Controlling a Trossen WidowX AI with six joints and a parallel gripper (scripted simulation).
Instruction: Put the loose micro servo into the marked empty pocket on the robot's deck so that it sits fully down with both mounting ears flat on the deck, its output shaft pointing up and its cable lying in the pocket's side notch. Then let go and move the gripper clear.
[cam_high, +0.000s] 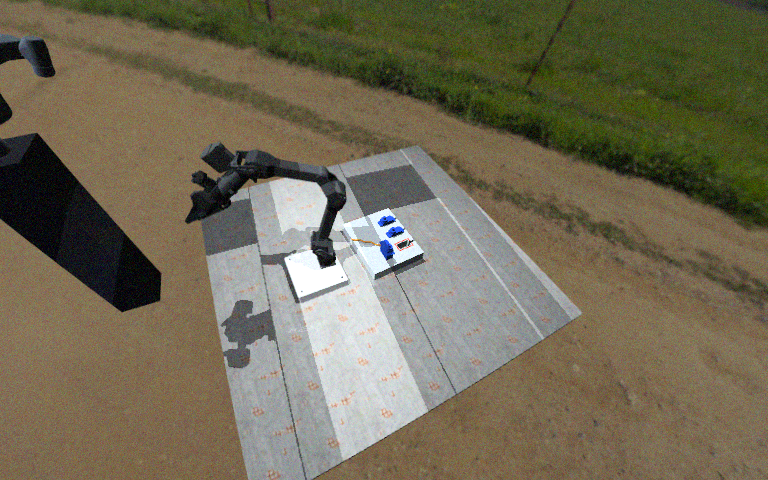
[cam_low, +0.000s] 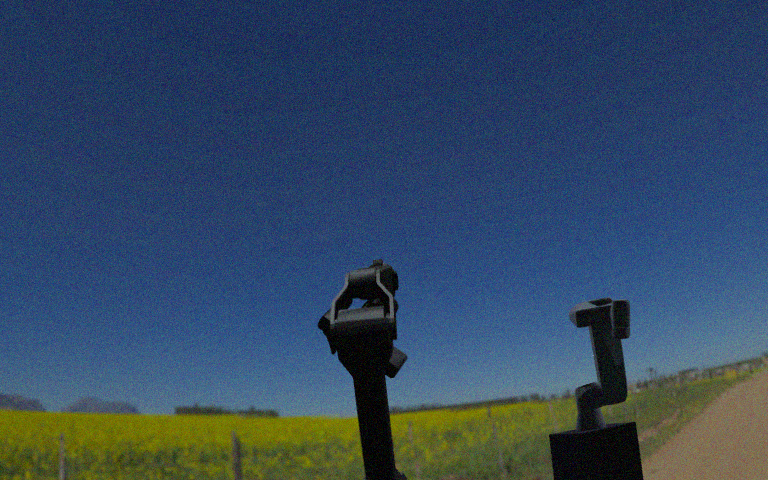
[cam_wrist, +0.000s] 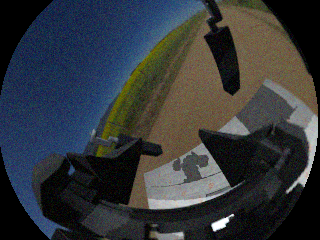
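The white deck lies 58 cm ahead of my gripper tip, 38 cm below it and 1 cm to the left of it.
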